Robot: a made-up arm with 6 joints.
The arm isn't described. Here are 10 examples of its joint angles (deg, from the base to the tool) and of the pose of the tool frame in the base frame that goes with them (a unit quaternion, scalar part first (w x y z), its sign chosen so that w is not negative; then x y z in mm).
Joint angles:
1: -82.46 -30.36 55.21 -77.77 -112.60 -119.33
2: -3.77 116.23 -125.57 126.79 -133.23 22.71
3: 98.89 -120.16 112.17 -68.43 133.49 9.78
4: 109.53 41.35 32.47 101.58 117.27 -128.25
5: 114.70 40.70 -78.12 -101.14 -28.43 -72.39
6: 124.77 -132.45 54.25 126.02 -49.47 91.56
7: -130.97 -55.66 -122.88 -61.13 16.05 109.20
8: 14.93 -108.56 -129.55 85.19 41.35 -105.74
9: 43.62 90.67 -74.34 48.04 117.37 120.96
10: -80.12 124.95 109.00 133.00 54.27 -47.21
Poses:
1: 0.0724 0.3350 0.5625 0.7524 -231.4 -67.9 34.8
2: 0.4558 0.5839 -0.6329 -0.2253 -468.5 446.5 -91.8
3: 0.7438 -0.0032 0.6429 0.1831 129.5 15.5 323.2
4: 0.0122 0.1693 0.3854 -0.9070 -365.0 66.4 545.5
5: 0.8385 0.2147 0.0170 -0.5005 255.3 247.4 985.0
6: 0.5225 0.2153 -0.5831 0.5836 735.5 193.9 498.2
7: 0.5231 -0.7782 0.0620 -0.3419 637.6 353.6 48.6
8: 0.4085 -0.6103 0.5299 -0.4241 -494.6 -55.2 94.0
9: 0.1806 -0.0859 -0.1378 -0.9701 -842.0 498.2 442.1
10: 0.1254 0.2435 0.7441 0.6094 91.2 452.8 -161.1
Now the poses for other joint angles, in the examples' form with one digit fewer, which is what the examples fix.
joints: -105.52 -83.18 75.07 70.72 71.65 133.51
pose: 0.353 -0.198 -0.911 0.075 -355 -60 -100
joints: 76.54 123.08 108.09 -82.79 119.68 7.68
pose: 0.269 -0.684 0.165 0.657 -40 462 365
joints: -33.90 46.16 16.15 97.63 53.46 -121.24
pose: 0.170 -0.825 0.013 0.539 -205 96 -683
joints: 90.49 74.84 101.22 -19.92 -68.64 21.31
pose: 0.529 0.512 0.461 0.496 -160 43 79
